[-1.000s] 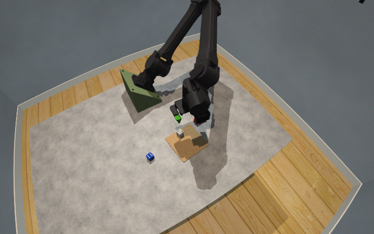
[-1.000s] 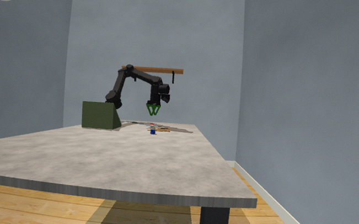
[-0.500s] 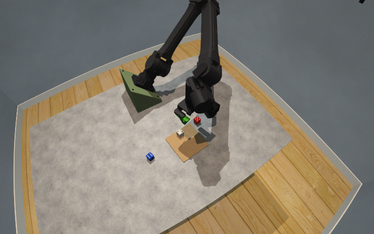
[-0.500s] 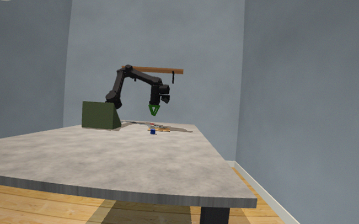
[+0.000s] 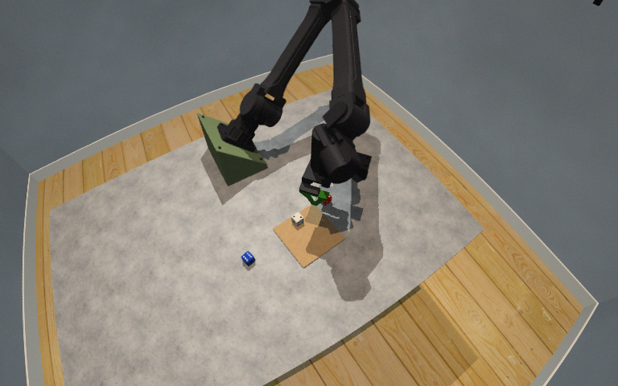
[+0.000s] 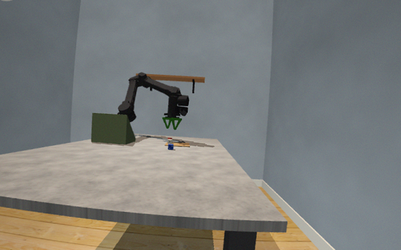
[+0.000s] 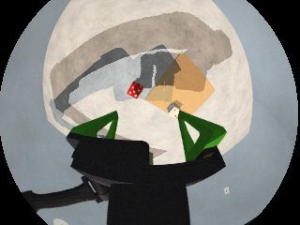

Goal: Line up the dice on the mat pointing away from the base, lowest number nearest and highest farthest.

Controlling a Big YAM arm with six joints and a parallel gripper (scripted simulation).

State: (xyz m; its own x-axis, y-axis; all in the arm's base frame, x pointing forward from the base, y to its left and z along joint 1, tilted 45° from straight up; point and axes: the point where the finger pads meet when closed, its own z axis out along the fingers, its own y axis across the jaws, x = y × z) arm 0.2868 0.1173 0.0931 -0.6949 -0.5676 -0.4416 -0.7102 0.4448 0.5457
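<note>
Right now the red die is 10 mm behind my hand, 30 mm to the left of it and 80 mm below it. Also, from my hand: tan mat 60 mm ahead, 60 mm to the right, 90 mm below; white die 20 mm ahead, 70 mm to the right, 80 mm below; blue die 70 mm ahead, 240 mm to the right, 80 mm below.
</note>
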